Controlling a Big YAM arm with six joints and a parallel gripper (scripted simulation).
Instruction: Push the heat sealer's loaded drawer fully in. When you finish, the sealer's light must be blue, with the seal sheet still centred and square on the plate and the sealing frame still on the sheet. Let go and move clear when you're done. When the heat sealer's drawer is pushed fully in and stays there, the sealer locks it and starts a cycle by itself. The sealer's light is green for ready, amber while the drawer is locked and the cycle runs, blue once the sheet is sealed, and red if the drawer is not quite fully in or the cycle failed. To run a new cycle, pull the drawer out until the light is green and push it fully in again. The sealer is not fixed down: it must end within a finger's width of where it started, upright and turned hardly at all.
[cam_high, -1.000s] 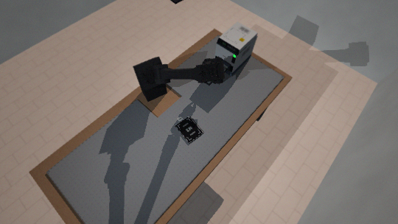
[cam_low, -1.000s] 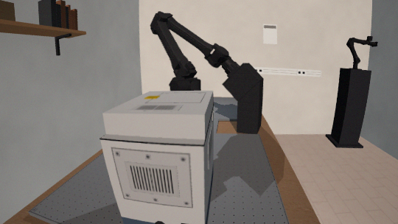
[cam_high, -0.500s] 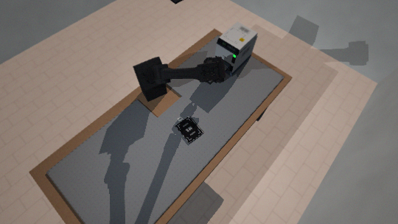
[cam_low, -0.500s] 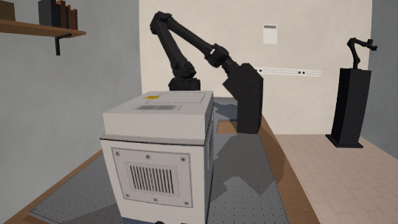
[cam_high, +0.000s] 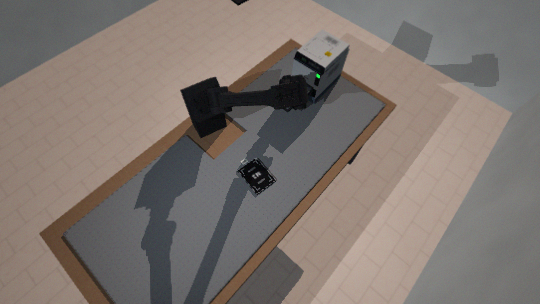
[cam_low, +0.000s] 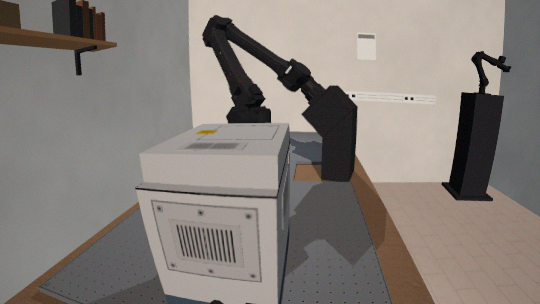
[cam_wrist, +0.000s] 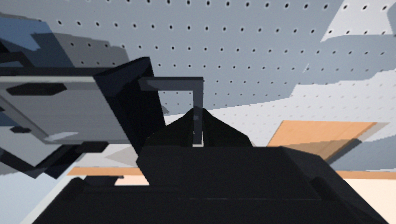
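Right now my hand is 2 cm past the black sealer drawer, 12 cm to the right of it and 1 cm above it.
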